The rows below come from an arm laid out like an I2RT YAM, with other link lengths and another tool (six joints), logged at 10 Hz.
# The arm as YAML. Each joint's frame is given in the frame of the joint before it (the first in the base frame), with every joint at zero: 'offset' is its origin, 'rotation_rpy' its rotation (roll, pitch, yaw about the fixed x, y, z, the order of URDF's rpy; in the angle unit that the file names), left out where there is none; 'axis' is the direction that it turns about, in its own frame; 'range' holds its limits. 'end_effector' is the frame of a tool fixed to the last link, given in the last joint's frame.
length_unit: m
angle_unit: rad
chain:
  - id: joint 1
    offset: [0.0, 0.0, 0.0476]
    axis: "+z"
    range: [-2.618, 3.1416]
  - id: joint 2
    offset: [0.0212, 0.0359, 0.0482]
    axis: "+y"
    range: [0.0, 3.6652]
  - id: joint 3
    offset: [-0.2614, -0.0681, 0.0]
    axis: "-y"
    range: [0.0, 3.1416]
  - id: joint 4
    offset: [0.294, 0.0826, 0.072]
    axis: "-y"
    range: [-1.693, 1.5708]
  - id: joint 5
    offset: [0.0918, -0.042, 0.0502]
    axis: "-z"
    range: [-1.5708, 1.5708]
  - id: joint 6
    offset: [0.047, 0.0, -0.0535]
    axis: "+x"
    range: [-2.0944, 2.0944]
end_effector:
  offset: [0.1, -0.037, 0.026]
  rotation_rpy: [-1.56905, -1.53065, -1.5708]
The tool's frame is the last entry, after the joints.
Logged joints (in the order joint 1, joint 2, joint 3, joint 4, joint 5, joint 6), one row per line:
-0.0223, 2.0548, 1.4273, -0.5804, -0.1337, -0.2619
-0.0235, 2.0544, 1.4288, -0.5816, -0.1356, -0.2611
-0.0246, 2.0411, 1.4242, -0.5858, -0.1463, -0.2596
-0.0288, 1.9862, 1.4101, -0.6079, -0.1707, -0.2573
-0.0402, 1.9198, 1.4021, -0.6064, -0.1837, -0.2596
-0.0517, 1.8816, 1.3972, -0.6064, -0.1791, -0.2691
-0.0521, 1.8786, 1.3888, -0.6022, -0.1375, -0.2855
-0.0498, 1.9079, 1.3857, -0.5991, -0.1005, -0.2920
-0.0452, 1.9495, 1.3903, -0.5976, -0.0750, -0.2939
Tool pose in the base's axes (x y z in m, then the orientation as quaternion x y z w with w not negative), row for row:
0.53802, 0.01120, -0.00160, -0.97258, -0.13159, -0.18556, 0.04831
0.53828, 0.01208, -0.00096, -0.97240, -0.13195, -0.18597, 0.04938
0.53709, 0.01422, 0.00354, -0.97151, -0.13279, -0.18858, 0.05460
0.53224, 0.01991, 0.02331, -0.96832, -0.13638, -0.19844, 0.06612
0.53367, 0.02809, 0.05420, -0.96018, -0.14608, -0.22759, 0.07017
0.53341, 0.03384, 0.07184, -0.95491, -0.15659, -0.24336, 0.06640
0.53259, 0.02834, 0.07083, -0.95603, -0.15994, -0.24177, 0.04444
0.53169, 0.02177, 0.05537, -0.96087, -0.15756, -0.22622, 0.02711
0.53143, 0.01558, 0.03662, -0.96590, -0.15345, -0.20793, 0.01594
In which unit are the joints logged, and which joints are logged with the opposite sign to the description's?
The joints are logged in radians. Opposite sign: joint 1.
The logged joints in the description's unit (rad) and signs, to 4 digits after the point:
0.0223, 2.0548, 1.4273, -0.5804, -0.1337, -0.2619
0.0235, 2.0544, 1.4288, -0.5816, -0.1356, -0.2611
0.0246, 2.0411, 1.4242, -0.5858, -0.1463, -0.2596
0.0288, 1.9862, 1.4101, -0.6079, -0.1707, -0.2573
0.0402, 1.9198, 1.4021, -0.6064, -0.1837, -0.2596
0.0517, 1.8816, 1.3972, -0.6064, -0.1791, -0.2691
0.0521, 1.8786, 1.3888, -0.6022, -0.1375, -0.2855
0.0498, 1.9079, 1.3857, -0.5991, -0.1005, -0.2920
0.0452, 1.9495, 1.3903, -0.5976, -0.0750, -0.2939

